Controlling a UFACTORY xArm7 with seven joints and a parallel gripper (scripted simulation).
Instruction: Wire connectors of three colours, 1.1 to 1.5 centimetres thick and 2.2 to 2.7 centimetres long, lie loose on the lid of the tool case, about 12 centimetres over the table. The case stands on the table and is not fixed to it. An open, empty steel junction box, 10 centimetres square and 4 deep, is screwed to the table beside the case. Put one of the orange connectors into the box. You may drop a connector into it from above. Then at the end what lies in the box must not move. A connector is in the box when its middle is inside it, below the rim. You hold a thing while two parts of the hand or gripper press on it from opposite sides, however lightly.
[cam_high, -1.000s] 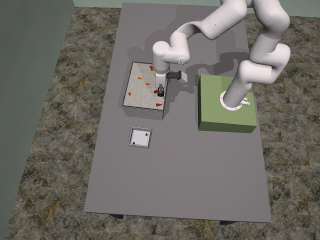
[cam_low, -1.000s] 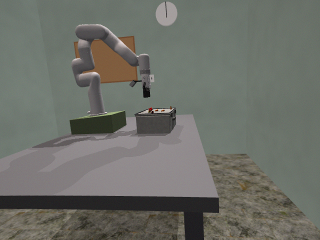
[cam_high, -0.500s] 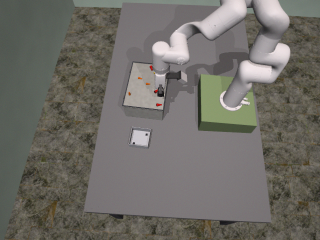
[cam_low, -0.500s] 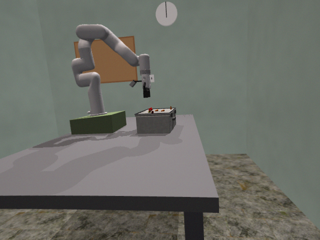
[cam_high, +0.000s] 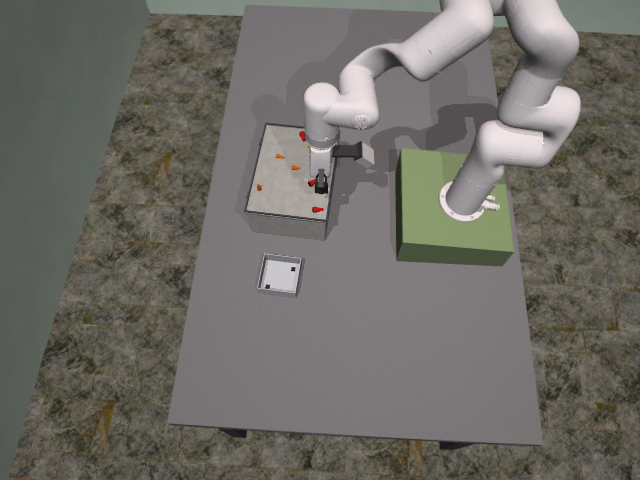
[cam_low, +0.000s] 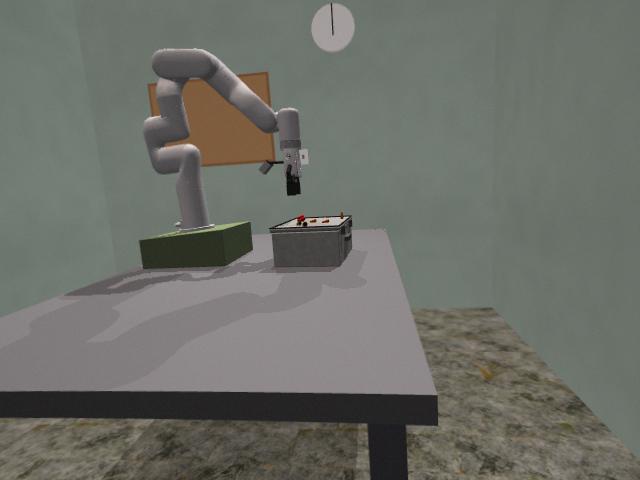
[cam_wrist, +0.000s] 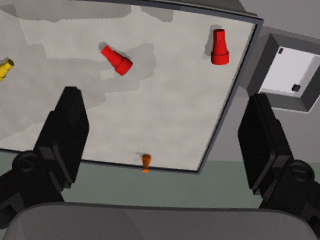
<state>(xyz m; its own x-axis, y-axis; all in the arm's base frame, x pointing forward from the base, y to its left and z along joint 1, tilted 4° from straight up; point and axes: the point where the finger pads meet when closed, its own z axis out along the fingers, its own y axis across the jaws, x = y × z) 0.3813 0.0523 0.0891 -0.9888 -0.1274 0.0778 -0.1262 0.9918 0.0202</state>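
The tool case is 90 mm ahead of my hand, 70 mm to the right of it and 140 mm below it. Also, from my hand: yellow connector 60 mm ahead, 150 mm to the right, 100 mm below.
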